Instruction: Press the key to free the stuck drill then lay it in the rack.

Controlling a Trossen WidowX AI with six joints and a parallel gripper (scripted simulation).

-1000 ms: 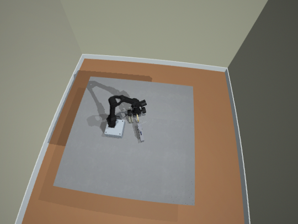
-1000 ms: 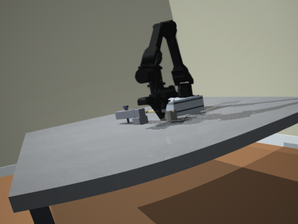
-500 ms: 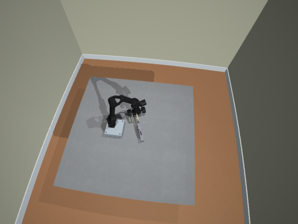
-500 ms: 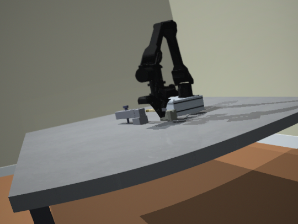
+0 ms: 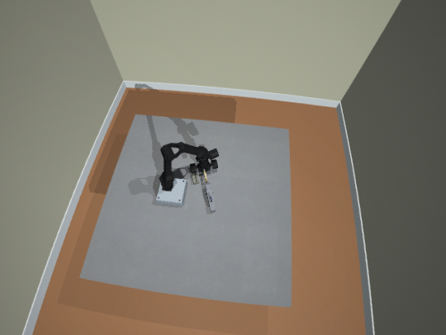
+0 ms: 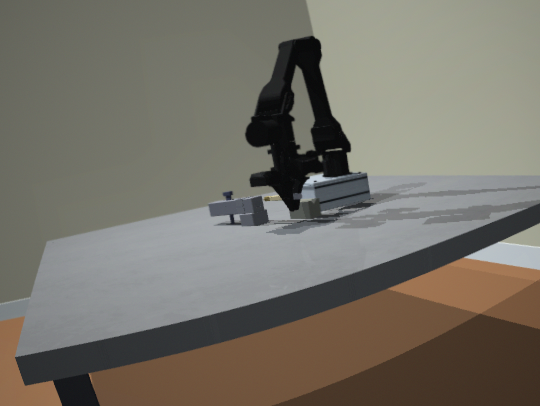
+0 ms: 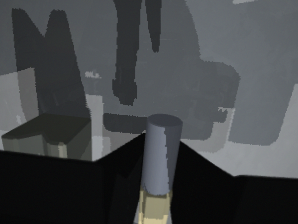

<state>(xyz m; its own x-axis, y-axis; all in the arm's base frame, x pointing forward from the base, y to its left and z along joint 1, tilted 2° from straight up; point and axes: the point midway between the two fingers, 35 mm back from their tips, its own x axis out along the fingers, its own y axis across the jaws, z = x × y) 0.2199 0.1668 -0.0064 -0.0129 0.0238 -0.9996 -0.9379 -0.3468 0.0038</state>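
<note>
My gripper tip is now 60 mm to the left of the rack, 50 mm past it and 10 mm above it. Round my gripper tip: drill (40 mm to the right, 30 mm above, 10 mm ahead); dark blue key (210 mm to the right, 80 mm ahead, 20 mm above).
</note>
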